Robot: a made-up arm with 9 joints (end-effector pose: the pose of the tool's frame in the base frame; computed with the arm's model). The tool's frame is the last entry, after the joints.
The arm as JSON. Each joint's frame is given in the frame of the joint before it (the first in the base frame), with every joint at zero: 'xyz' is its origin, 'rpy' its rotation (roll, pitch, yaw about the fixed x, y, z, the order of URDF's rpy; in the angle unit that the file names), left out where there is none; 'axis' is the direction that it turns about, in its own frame. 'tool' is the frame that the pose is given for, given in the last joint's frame.
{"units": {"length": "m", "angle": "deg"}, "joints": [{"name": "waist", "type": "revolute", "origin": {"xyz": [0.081, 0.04, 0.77], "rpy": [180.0, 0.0, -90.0]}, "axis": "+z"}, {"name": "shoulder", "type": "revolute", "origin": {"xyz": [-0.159, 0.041, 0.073], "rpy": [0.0, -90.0, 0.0]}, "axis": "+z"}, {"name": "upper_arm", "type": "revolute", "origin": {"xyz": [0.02, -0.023, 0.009], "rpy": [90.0, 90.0, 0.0]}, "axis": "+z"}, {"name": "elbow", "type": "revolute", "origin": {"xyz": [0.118, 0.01, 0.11], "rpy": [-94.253, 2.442, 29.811]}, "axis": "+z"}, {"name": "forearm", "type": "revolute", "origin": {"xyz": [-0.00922, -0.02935, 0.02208], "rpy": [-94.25, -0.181, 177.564]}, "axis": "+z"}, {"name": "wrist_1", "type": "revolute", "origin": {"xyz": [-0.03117, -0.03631, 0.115], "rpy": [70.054, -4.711, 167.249]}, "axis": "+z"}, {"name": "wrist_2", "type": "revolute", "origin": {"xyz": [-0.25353, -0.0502, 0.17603], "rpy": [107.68, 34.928, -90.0]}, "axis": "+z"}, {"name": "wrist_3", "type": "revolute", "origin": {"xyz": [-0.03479, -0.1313, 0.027], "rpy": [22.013, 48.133, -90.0]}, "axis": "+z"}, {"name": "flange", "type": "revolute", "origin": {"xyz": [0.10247, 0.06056, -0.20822], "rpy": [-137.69, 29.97, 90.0]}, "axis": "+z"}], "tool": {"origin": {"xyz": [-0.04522, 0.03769, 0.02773], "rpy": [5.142, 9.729, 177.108]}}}
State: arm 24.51 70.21 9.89 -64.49 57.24 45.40 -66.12 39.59 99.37
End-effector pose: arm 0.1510 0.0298 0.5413 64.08 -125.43 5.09
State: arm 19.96 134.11 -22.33 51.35 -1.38 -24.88 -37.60 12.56 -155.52
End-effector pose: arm -0.1365 0.1713 0.5096 -120.16 -47.12 -71.92
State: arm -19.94 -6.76 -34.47 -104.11 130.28 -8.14 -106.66 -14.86 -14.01
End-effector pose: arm 0.1885 0.3888 0.6680 78.65 9.91 4.17
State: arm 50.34 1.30 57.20 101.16 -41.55 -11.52 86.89 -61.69 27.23
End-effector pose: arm 0.3100 -0.0638 0.3635 125.54 74.47 5.34
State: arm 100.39 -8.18 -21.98 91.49 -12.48 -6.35 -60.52 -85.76 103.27
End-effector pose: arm -0.0919 -0.1949 0.8152 29.54 133.51 25.93
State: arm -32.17 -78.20 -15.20 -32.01 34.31 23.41 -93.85 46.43 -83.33
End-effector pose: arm -0.0538 0.1653 0.9563 113.13 6.38 80.17
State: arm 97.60 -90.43 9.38 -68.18 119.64 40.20 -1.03 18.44 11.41
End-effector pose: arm 0.2187 -0.0456 0.9443 23.00 -12.84 80.10
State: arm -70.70 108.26 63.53 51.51 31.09 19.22 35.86 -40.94 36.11
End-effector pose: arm 0.0011 -0.2706 0.5704 23.33 97.74 2.02
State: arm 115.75 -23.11 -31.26 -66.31 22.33 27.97 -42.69 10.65 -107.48
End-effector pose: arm 0.1352 -0.1167 0.8210 43.35 -56.32 -105.71
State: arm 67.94 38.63 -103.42 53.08 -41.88 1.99 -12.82 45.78 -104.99
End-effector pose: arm 0.2826 -0.0014 0.5467 126.46 70.99 75.92
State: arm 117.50 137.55 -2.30 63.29 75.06 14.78 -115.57 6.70 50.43
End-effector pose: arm -0.0487 0.2353 0.6079 -11.20 86.85 -74.41
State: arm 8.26 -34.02 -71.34 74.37 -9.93 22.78 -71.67 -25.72 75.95
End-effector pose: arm 0.1911 0.1427 1.0541 -140.77 31.59 -4.36
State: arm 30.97 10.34 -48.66 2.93 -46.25 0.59 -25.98 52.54 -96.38
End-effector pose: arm 0.2252 0.1391 0.6419 -48.05 -53.02 -121.28
